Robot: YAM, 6 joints.
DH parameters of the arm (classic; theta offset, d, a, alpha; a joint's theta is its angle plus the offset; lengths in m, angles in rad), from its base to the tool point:
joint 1: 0 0.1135 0.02 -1.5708
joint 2: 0 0 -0.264 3.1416
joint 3: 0.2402 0 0.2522 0
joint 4: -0.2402 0 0.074 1.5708
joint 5: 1.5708 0 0 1.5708
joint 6: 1.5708 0.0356 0 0
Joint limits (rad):
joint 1: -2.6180..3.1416
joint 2: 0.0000..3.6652
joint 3: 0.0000..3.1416
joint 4: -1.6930..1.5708
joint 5: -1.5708..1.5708
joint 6: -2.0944..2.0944
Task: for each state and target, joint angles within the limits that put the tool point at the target. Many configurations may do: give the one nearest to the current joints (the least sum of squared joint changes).
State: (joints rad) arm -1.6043 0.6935 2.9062 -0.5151 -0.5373 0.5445
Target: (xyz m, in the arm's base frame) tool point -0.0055 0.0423 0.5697
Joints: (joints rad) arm -1.2458 0.7777 2.0312 -1.0729 -0.2352 0.5445
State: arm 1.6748 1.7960 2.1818 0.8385 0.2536 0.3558
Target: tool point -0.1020 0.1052 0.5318
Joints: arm 2.3682 0.9519 1.1478 0.8896 0.1134 0.3558
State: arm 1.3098 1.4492 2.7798 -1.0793 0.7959 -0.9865
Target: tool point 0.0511 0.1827 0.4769
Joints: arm 1.4211 1.3527 1.9562 -1.5650 0.7128 -0.9865
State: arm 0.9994 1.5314 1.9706 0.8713 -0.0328 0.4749
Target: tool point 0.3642 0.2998 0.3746
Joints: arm 0.6880 1.9640 1.6133 0.7741 -0.0095 0.4749
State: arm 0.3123 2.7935 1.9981 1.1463 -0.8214 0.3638
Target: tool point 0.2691 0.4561 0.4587
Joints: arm 1.0070 2.4742 2.6641 0.6216 -0.4751 0.3638
